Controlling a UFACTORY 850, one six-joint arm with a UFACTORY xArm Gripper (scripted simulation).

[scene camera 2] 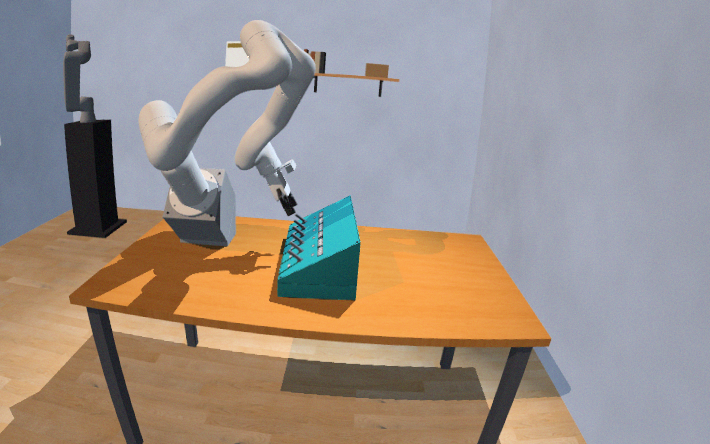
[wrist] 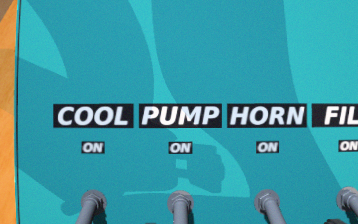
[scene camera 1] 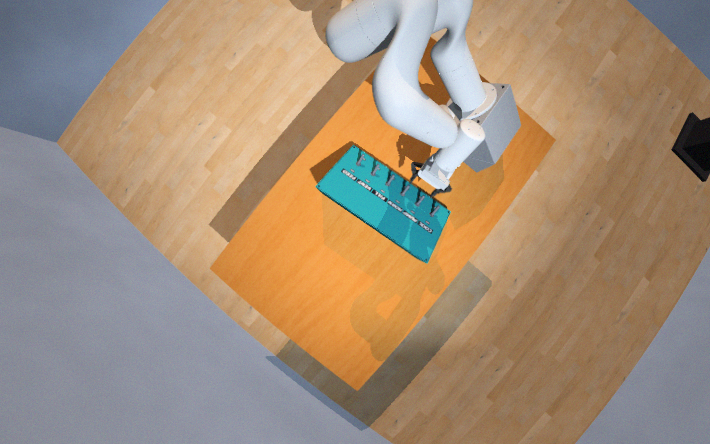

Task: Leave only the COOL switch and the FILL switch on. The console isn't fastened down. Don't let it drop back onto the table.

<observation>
The pictures show: the gripper and a teal console.
</observation>
